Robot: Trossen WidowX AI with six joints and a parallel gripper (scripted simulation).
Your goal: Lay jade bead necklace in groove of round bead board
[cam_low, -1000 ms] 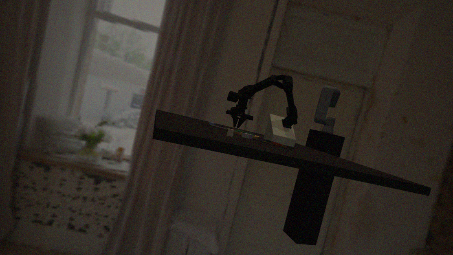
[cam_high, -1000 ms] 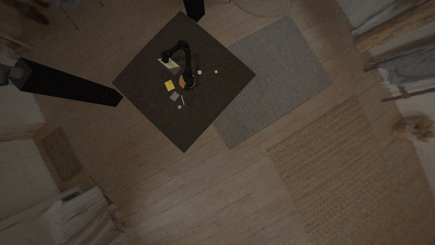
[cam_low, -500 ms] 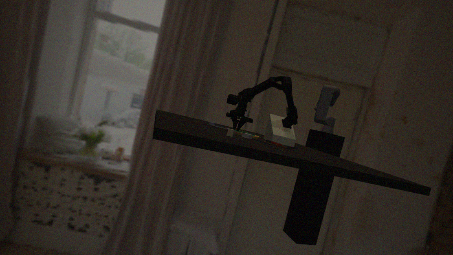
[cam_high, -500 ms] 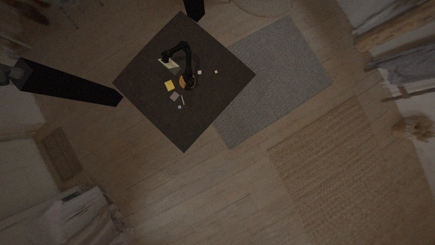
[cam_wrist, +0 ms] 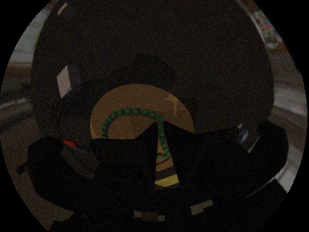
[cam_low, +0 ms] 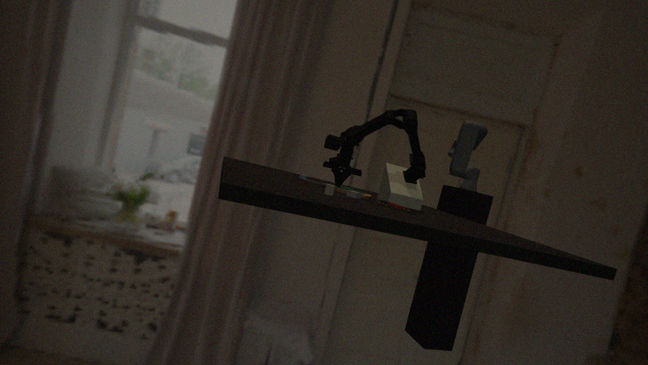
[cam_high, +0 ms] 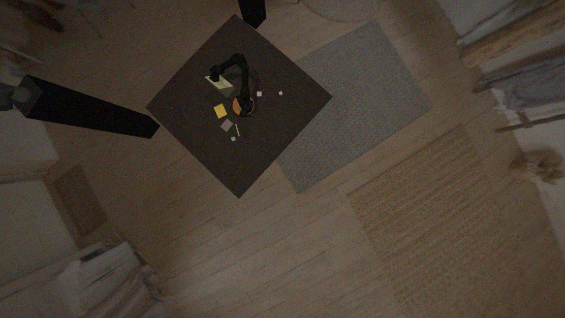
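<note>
Right now my gripper tip is 60 mm past the round bead board, 10 mm to the right of it and 10 mm above it. From my gripper tip the other things lie so: white stick (50 mm ahead, 200 mm to the right, 10 mm below); then grey-white block (180 mm to the left); then grey square (60 mm behind, 230 mm to the right, 10 mm below).
</note>
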